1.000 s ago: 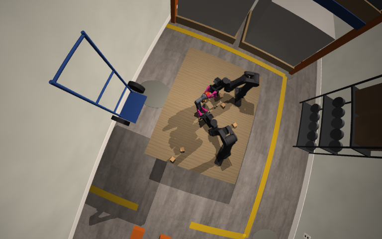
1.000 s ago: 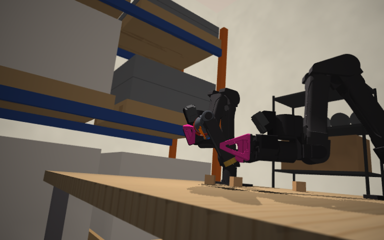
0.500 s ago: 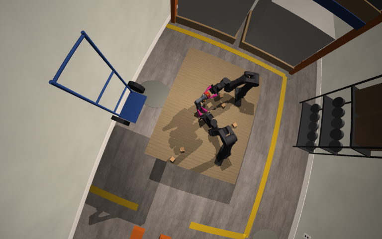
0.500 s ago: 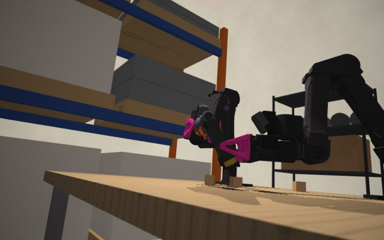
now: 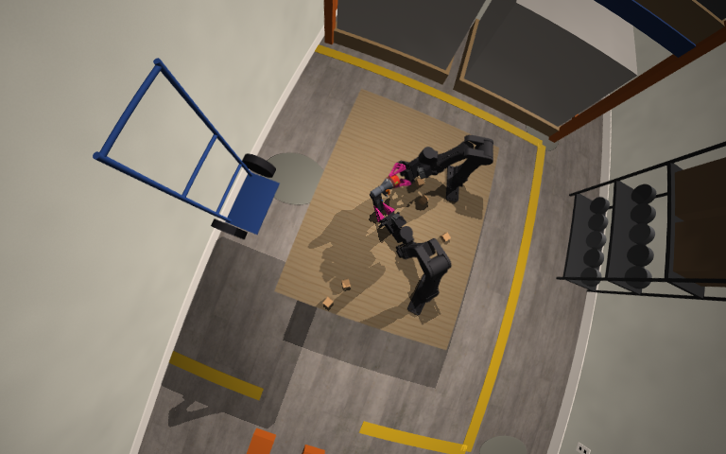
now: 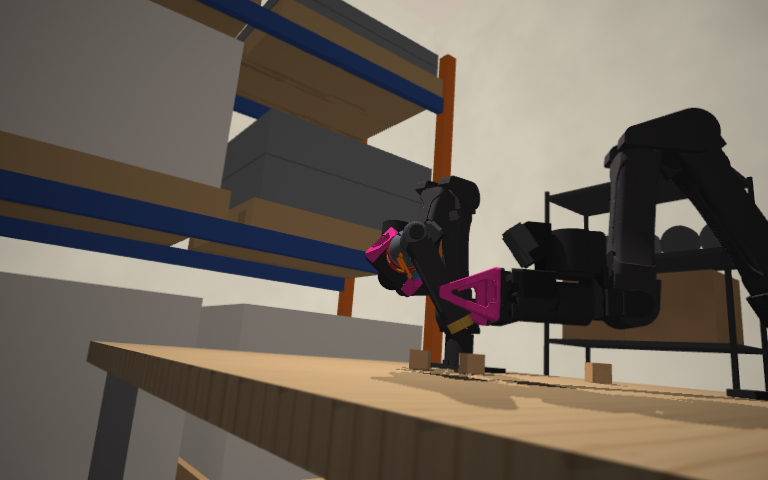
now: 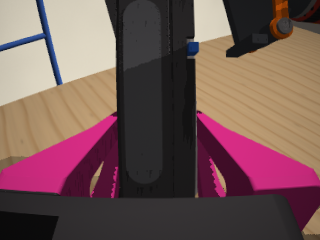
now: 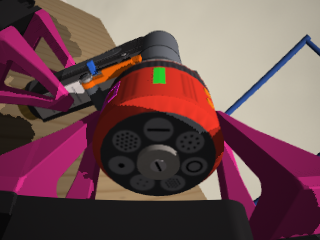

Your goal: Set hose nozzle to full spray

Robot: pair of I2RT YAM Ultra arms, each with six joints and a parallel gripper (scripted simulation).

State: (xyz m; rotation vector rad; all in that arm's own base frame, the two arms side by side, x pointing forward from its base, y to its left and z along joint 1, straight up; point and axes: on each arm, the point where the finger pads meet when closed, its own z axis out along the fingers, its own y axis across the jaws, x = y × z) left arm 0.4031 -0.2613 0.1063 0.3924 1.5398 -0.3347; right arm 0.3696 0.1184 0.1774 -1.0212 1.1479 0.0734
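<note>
Now: right hand right at the red spray ring.
</note>
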